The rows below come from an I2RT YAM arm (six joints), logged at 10 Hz.
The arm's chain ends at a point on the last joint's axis. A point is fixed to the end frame.
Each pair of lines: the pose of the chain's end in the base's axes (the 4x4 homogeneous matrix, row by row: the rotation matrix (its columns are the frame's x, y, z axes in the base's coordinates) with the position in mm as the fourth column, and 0 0 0 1 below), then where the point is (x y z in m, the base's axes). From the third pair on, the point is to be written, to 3 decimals.
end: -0.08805, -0.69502, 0.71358, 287.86; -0.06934, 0.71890, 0.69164, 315.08; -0.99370, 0.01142, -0.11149, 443.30; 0, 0, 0, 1
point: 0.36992 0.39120 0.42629
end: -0.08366, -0.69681, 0.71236, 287.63; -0.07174, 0.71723, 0.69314, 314.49; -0.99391, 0.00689, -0.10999, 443.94; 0, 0, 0, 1
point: 0.36957 0.39078 0.42711
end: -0.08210, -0.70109, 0.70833, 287.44; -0.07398, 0.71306, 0.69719, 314.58; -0.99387, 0.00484, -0.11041, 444.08; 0, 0, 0, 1
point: 0.369 0.391 0.427
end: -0.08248, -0.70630, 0.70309, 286.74; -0.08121, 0.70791, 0.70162, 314.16; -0.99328, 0.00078, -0.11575, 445.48; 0, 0, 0, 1
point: 0.368 0.391 0.428
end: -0.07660, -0.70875, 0.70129, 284.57; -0.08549, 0.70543, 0.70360, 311.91; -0.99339, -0.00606, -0.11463, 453.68; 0, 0, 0, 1
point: 0.365 0.389 0.436
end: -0.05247, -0.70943, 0.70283, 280.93; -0.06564, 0.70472, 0.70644, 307.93; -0.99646, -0.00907, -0.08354, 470.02; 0, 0, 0, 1
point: 0.362 0.386 0.456
